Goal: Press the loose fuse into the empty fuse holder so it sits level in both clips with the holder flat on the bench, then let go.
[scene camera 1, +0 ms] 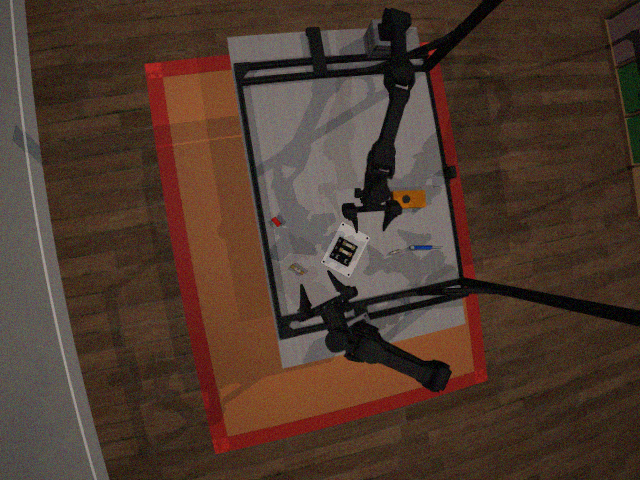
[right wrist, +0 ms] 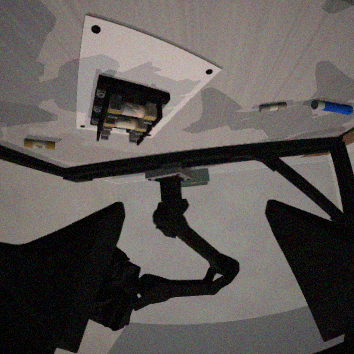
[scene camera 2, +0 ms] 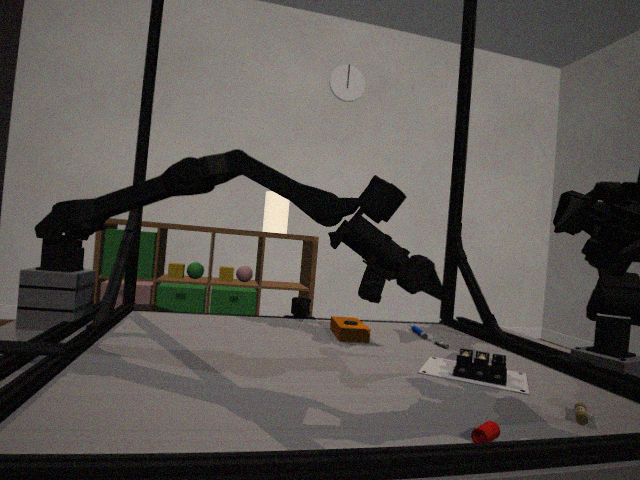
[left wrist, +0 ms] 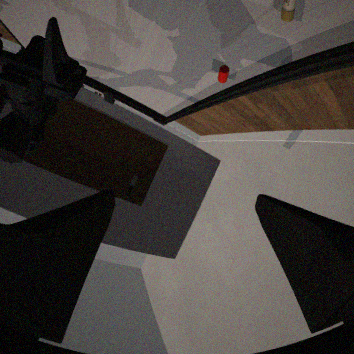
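Note:
The loose fuse lies on its side on the bench, apart from the holder. The black fuse holder sits on a white plate that lies flat. Two of its positions hold fuses; the end one, toward the loose fuse's side, has empty clips. My left gripper is open and empty, above the bench near the loose fuse. My right gripper is open and empty, raised beside the plate's upper corner in scene camera 1.
A red cylinder lies near the black frame rail. An orange box stands beside the right gripper. A blue-handled tool and a small grey cylinder lie beyond the plate.

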